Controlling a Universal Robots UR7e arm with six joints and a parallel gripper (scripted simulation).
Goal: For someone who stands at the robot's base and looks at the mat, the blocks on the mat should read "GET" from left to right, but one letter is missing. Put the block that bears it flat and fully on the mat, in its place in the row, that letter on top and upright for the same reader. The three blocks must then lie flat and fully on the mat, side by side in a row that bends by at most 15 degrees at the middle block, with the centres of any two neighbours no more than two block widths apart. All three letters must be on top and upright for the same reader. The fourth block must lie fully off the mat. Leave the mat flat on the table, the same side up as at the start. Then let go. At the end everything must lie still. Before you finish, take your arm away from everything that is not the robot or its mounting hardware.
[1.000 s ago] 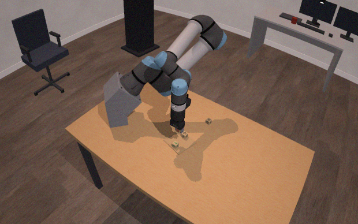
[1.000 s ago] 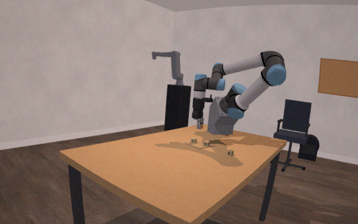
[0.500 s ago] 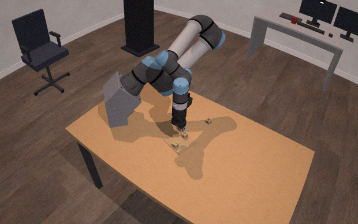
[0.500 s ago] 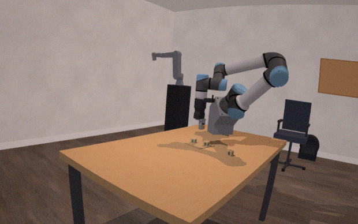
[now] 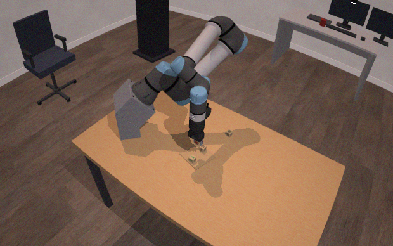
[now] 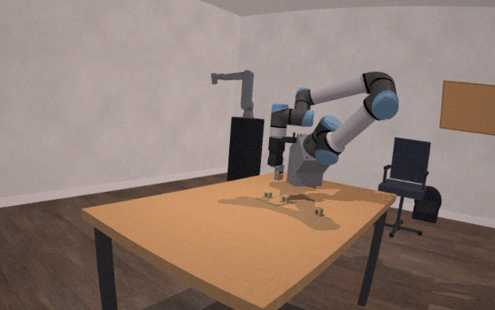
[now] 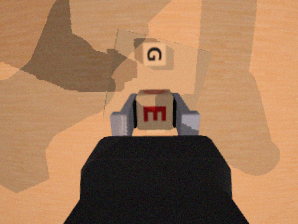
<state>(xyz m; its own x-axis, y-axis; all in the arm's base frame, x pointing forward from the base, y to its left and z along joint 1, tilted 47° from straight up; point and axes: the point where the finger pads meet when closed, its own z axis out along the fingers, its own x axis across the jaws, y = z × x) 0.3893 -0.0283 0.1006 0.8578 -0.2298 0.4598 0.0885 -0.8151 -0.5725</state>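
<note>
Now: the thin tan mat 120 mm below my hand. Also, from my hand: block 30 mm ahead, 250 mm to the left, 100 mm below.
</note>
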